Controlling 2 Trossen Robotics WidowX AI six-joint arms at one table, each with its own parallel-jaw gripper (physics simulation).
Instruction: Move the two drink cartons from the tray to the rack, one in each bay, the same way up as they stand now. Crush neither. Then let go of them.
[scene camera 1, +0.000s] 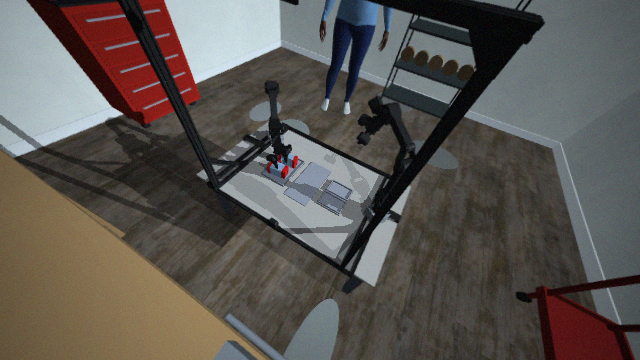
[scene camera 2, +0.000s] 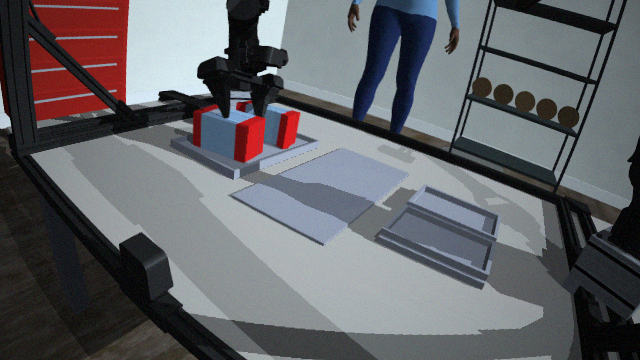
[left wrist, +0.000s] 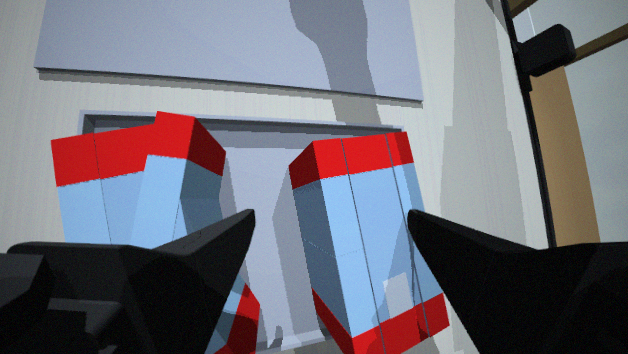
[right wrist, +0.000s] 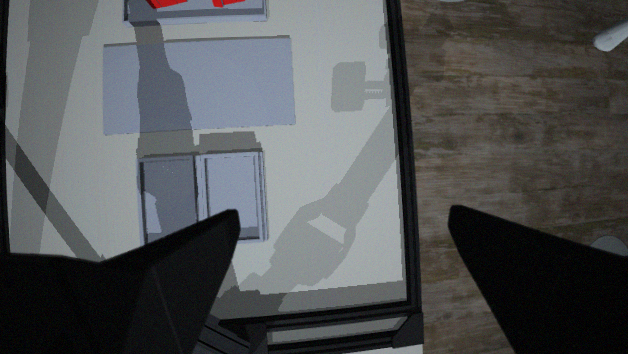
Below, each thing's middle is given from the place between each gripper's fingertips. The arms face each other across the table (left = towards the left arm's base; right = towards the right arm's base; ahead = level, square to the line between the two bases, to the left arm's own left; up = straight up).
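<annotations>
The grey tray (scene camera 2: 271, 154) is 260 mm behind my right hand, and it is also 360 mm to the left of that hand and 360 mm below it. With the grey mat (scene camera 2: 319, 199), I find 370 mm below my right hand, 160 mm to the left of it and 210 mm behind it. Going by their middles, the grey mat is the nearest to my right hand of the things named here.
Counted from my left hand, the grey mat is 18 cm to the right, 7 cm ahead and 6 cm below. By its middle, the mat is nearer to my left hand than to my right hand. The grey tray is 5 cm below my left hand, 3 cm ahead of it and 2 cm to the left of it.
</annotations>
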